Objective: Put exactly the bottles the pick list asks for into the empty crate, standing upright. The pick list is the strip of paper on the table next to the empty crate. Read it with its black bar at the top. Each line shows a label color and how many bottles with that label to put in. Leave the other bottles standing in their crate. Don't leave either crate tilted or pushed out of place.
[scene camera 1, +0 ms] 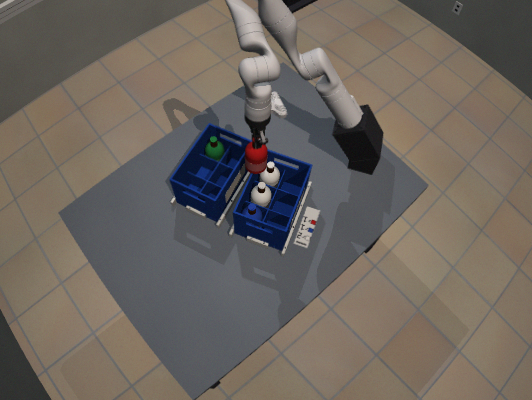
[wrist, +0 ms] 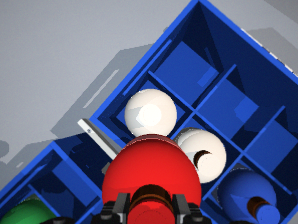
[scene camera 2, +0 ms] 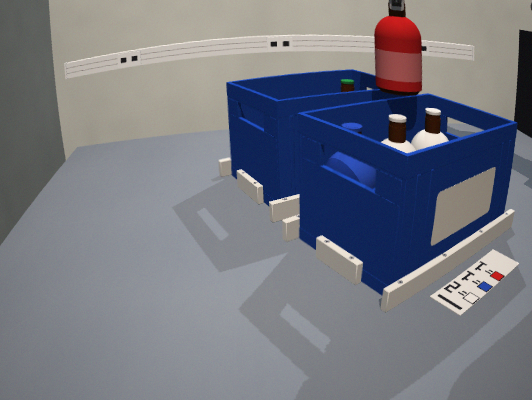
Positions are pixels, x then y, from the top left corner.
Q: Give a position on a white bottle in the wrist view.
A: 205,150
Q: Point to a white bottle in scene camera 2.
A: At 397,123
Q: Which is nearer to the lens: the white bottle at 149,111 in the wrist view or the blue crate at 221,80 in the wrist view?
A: The white bottle.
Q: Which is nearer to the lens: the white bottle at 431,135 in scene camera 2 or the blue-label bottle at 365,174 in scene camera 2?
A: The blue-label bottle.
